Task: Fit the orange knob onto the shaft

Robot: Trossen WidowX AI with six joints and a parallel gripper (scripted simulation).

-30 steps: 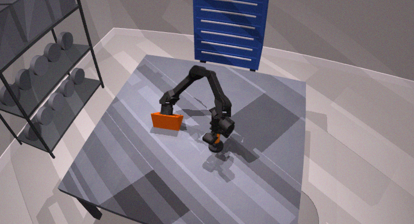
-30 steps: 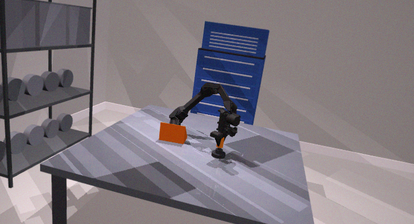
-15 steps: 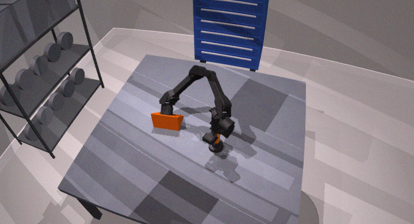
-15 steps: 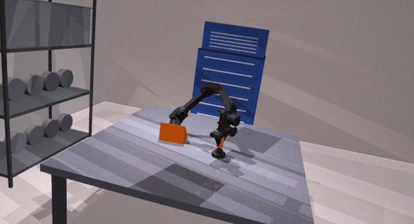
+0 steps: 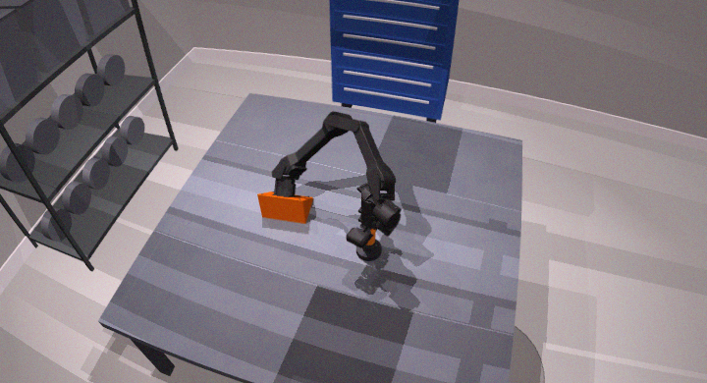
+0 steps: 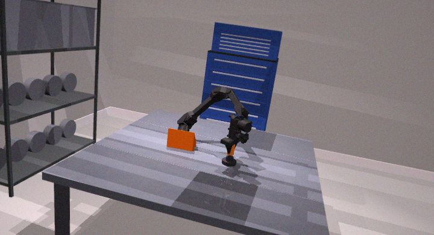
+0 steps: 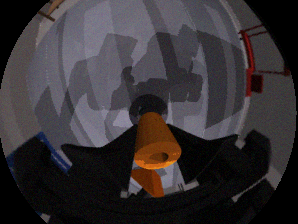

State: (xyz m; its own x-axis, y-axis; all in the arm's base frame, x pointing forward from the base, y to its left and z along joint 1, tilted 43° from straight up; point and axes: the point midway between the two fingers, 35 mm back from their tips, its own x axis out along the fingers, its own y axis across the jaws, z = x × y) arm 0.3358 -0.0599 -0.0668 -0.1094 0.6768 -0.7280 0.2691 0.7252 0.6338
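Now: gripper tip 4 cm above the dark round pedestal. Round my gripper tip: orange knob: 2 cm above.
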